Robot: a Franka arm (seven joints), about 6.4 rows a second.
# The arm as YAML. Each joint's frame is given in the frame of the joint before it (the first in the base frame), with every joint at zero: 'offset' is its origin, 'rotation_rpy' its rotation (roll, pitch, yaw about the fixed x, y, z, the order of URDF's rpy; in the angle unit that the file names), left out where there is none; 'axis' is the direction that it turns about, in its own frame. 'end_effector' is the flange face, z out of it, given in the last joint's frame.
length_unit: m
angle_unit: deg
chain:
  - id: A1
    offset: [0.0, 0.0, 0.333]
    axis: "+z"
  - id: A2
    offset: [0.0, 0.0, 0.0]
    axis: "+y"
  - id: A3
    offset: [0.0, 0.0, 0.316]
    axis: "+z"
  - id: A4
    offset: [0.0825, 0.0, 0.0]
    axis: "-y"
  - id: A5
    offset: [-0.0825, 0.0, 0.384]
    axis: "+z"
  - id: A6
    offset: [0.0, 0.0, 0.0]
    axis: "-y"
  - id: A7
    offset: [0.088, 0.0, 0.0]
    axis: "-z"
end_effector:
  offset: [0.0, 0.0, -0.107]
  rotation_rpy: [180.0, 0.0, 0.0]
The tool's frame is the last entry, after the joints.
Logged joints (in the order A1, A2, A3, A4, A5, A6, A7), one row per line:
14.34 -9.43 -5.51 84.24 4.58 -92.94 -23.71
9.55 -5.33 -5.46 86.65 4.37 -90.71 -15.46
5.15 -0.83 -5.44 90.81 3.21 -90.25 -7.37
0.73 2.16 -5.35 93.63 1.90 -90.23 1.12
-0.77 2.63 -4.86 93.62 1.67 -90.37 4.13
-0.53 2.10 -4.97 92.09 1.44 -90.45 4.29
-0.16 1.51 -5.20 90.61 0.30 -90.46 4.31
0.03 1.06 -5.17 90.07 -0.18 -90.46 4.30
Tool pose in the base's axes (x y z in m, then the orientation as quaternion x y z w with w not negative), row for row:
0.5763 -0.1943 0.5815 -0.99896 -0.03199 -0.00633 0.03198
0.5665 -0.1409 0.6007 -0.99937 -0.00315 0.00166 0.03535
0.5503 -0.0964 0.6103 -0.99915 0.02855 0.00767 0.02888
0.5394 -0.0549 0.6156 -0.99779 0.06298 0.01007 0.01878
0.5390 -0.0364 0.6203 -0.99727 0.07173 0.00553 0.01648
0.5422 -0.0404 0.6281 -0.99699 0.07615 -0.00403 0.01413
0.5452 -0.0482 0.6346 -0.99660 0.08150 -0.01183 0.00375
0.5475 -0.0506 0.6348 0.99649 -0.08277 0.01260 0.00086
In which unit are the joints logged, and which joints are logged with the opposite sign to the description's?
The joints are logged in degrees. Opposite sign: A1, A2, A4, A6.
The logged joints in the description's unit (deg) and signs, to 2 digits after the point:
-14.34 9.43 -5.51 -84.24 4.58 92.94 -23.71
-9.55 5.33 -5.46 -86.65 4.37 90.71 -15.46
-5.15 0.83 -5.44 -90.81 3.21 90.25 -7.37
-0.73 -2.16 -5.35 -93.63 1.90 90.23 1.12
0.77 -2.63 -4.86 -93.62 1.67 90.37 4.13
0.53 -2.10 -4.97 -92.09 1.44 90.45 4.29
0.16 -1.51 -5.20 -90.61 0.30 90.46 4.31
-0.03 -1.06 -5.17 -90.07 -0.18 90.46 4.30

